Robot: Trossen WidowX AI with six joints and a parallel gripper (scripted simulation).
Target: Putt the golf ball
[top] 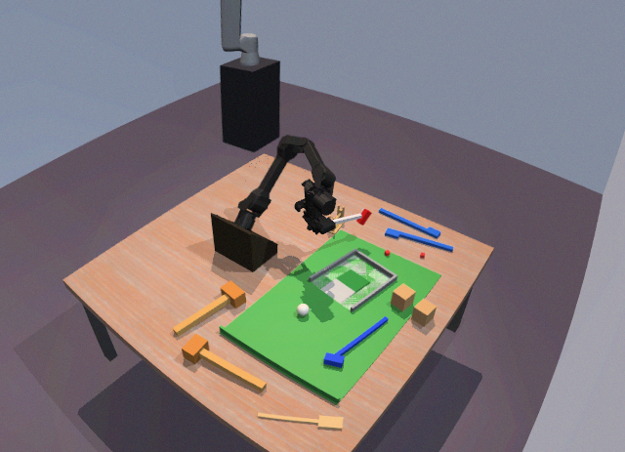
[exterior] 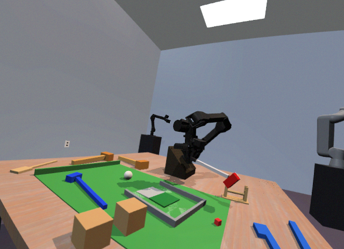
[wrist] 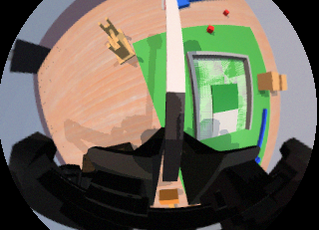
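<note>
My gripper tip is now 40 mm short of the red putter, 110 mm to the right of it and 10 mm below it. From my gripper tip the other things lie so: white golf ball 130 mm ahead, 270 mm to the right, 110 mm below; green mat 210 mm ahead, 160 mm to the right, 130 mm below; wooden stand 50 mm behind, 240 mm to the left, 100 mm below.
</note>
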